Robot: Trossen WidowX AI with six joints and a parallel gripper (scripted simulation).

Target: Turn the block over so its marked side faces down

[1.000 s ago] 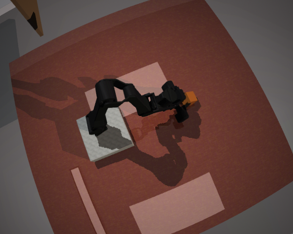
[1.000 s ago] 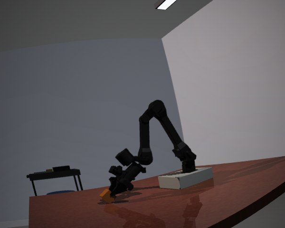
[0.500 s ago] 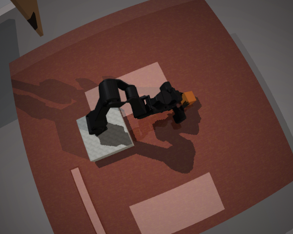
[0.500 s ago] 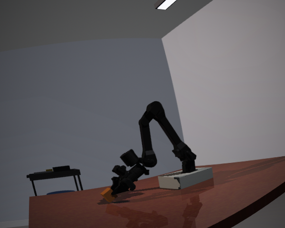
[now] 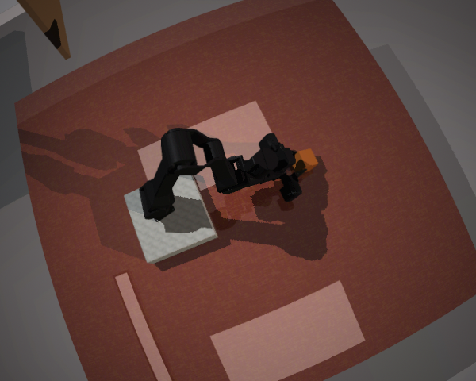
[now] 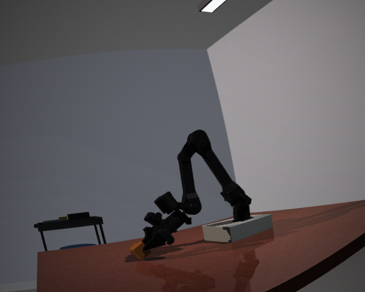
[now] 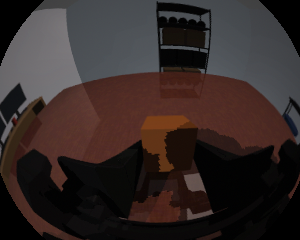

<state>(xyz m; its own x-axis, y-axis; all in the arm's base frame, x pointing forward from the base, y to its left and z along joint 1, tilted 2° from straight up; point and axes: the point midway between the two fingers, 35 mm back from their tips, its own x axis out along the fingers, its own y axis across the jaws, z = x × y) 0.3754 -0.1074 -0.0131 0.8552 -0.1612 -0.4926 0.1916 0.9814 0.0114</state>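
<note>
The orange block lies 20 mm below my gripper tip.
</note>
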